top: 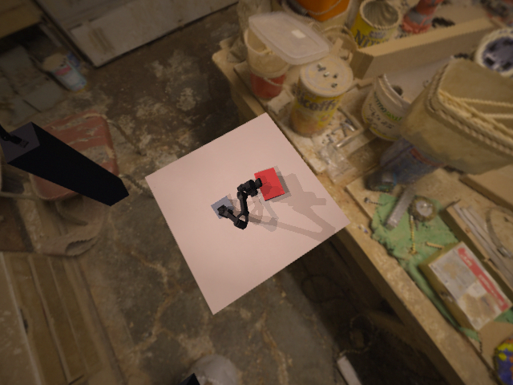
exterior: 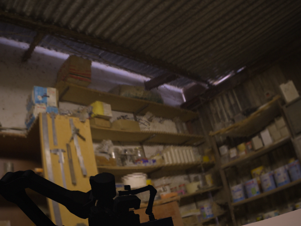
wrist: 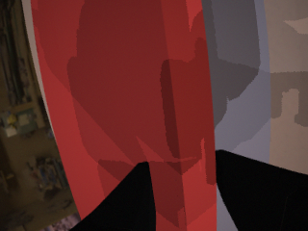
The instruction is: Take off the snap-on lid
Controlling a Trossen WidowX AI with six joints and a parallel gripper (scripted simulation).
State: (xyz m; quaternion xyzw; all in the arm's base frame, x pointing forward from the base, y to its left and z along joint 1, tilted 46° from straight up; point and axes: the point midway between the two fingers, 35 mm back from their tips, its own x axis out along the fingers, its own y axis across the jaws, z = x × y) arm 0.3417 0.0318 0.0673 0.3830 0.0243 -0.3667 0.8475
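Now: the red lid 70 mm ahead of my gripper tip and 20 mm to the right of it. Also, from my gripper tip: storage box: 70 mm ahead, 20 mm to the right, 60 mm below.
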